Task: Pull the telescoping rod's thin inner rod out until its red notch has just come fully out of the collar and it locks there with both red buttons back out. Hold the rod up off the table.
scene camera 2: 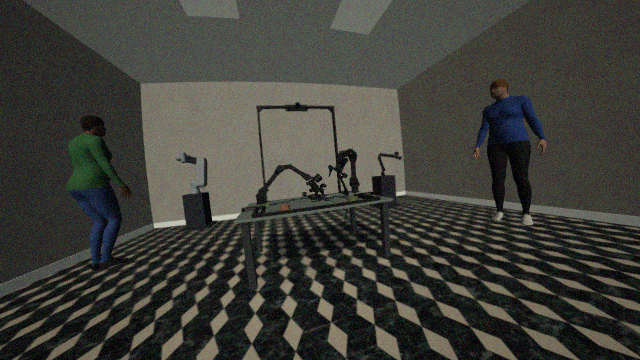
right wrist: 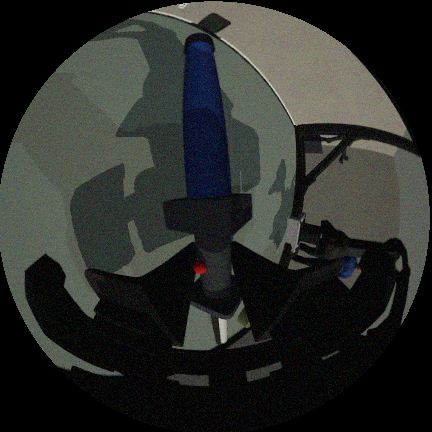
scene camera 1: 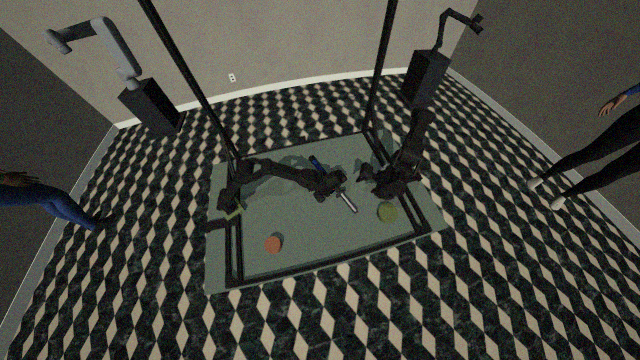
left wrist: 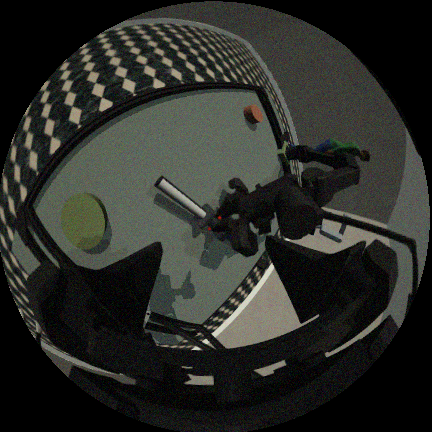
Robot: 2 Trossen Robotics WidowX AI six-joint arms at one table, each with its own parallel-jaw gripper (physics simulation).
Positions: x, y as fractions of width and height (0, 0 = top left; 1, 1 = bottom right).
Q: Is my left gripper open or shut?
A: Open.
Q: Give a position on a telescoping rod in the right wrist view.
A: At 0.49, 0.49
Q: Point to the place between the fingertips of my right gripper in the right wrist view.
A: At 0.49, 0.57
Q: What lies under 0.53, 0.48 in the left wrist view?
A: My right gripper.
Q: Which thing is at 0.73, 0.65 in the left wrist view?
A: My left gripper.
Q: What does my left gripper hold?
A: Nothing.
